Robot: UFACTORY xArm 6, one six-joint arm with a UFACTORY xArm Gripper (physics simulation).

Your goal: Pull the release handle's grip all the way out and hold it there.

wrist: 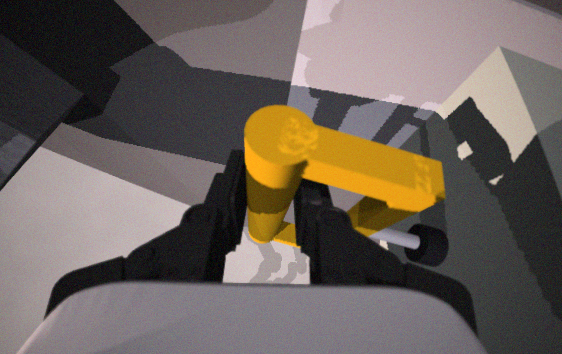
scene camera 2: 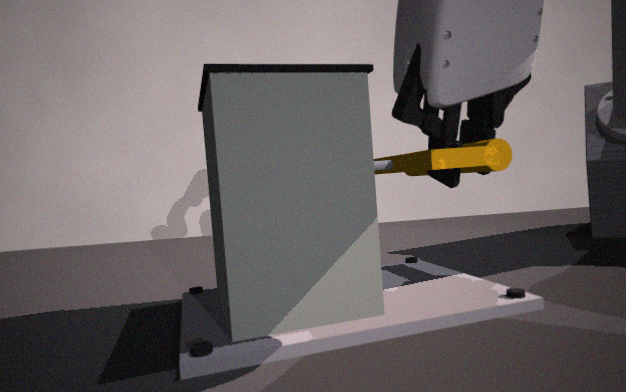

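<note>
The release handle's yellow grip (scene camera 2: 497, 155) (wrist: 280, 135) is a round bar with side arms reaching back towards the grey-green housing (scene camera 2: 295, 190). A pale metal rod (scene camera 2: 384, 165) (wrist: 397, 237) shows between the grip's arms and the housing, with a black collar (wrist: 427, 245) at its housing end in the wrist view. My gripper (scene camera 2: 468, 167) (wrist: 271, 173) points down and is shut on the grip's bar, with one black finger on each side. How far the rod reaches inside the housing is hidden.
The housing has a black top lid (scene camera 2: 287, 68) and stands on a pale base plate (scene camera 2: 430, 300) (wrist: 400, 45) with black bolts (scene camera 2: 515, 293) at its corners. A dark block (scene camera 2: 600, 200) stands at the far right in the scene view. A pale wall (scene camera 2: 100, 125) is behind.
</note>
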